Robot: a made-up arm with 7 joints.
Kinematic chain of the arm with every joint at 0, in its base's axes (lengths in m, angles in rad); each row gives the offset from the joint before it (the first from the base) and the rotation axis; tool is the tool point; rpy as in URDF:
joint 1: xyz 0 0 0.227 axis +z
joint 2: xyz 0 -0.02 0.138 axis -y
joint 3: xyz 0 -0.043 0.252 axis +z
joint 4: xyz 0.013 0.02 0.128 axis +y
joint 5: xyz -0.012 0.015 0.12 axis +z
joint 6: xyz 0 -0.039 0.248 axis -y
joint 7: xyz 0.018 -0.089 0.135 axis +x
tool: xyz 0 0 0 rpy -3.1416 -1.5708 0
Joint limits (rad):
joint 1: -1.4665..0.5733
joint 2: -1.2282..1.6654
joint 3: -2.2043..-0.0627
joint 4: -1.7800..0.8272
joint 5: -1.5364..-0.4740
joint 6: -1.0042..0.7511
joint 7: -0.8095..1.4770
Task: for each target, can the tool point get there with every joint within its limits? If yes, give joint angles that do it. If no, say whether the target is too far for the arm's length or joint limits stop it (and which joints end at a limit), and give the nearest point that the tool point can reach.
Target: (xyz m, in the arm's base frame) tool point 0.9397 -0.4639 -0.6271
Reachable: no: too far | nearest point 0.5499 -0.2714 0.1672 | short by 0.906 m
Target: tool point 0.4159 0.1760 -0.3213
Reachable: no: joint limits stop it (at a limit: joint 1, joint 2, joint 5) | nearest point 0.2085 0.2525 -0.0606 | short by 0.342 m
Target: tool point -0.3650 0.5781 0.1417
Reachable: yes | joints -0.7365 1.2873 -0.5739 -0.9254 -0.9416 0.4144 -0.4480
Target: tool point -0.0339 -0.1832 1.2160
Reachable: yes | joints -1.1668 -0.3052 -1.0756 0.0238 -0.7518 -0.5050 -0.3297
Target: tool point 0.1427 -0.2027 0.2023
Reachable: no: joint limits stop it (at a limit: joint 1, joint 3, joint 4, joint 6) | nearest point 0.2587 -0.2449 0.1617 | short by 0.130 m
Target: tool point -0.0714 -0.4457 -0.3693
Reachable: no: joint limits stop it (at a limit: joint 1, joint 2, joint 3, joint 5) | nearest point -0.1992 -0.2910 -0.1538 | short by 0.294 m
